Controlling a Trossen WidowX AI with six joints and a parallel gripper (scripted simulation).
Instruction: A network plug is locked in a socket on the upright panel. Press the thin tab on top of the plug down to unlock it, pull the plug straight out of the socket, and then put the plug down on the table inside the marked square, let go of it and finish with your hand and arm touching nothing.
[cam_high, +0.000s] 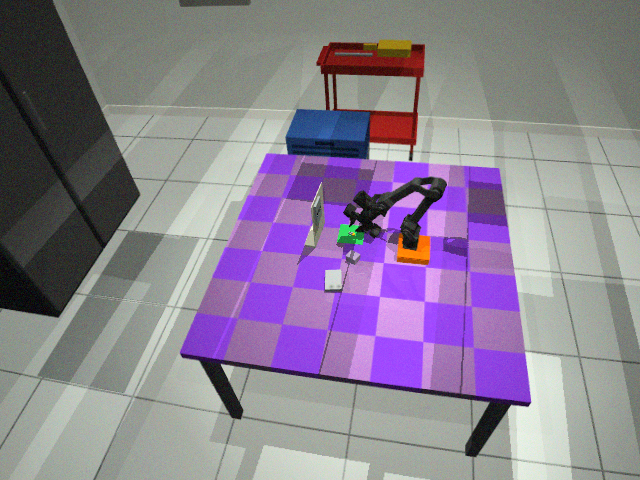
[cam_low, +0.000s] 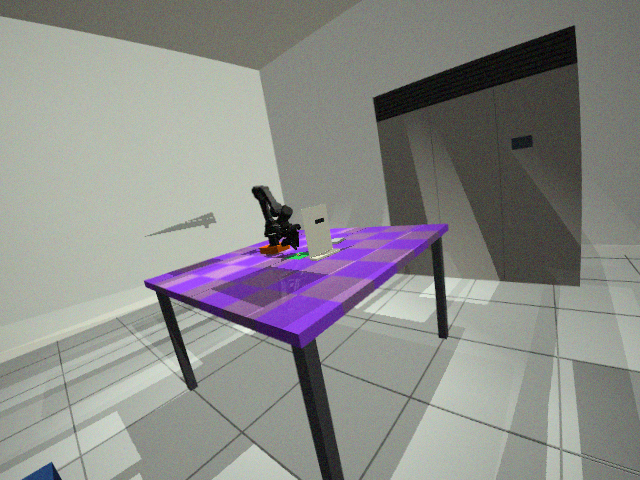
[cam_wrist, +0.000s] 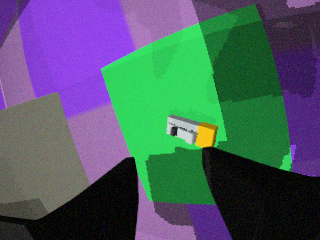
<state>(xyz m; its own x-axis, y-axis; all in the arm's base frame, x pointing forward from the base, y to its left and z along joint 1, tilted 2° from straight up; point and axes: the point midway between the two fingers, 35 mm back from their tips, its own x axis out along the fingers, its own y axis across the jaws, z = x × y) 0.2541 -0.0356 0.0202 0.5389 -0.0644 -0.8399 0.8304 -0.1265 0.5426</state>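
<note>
Right now the network plug is 30 mm below my gripper tip and 10 mm ahead of it. Also, from my gripper tip: upright panel (160 mm ahead, 70 mm above, 50 mm to the left); green marked square (40 mm below, 10 mm ahead); grey cube (150 mm to the left, 40 mm behind, 30 mm below).
</note>
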